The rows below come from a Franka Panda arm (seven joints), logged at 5 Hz.
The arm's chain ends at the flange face. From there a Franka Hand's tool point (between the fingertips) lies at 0.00 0.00 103.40 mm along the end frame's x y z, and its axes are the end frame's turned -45 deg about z.
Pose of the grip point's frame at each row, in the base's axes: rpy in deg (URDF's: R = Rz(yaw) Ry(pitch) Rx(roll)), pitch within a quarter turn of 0, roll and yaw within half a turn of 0; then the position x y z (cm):
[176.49 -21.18 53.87 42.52 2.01 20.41]
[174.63 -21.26 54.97 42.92 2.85 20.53]
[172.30 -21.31 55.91 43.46 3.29 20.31]
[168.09 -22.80 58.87 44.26 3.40 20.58]
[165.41 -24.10 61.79 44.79 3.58 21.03]
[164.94 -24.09 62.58 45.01 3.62 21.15]
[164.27 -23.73 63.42 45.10 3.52 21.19]
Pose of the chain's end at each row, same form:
[-166.99 -17.21 6.24 39.81 -0.63 30.03]
[-168.15 -18.55 7.02 39.98 0.35 30.12]
[-169.64 -20.20 7.61 40.23 0.98 29.86]
[-171.21 -24.11 9.58 40.41 1.15 29.91]
[-171.87 -26.83 11.72 40.56 1.21 30.16]
[-172.19 -27.15 12.46 40.75 1.24 30.27]
[-172.94 -27.39 13.37 40.80 1.19 30.30]

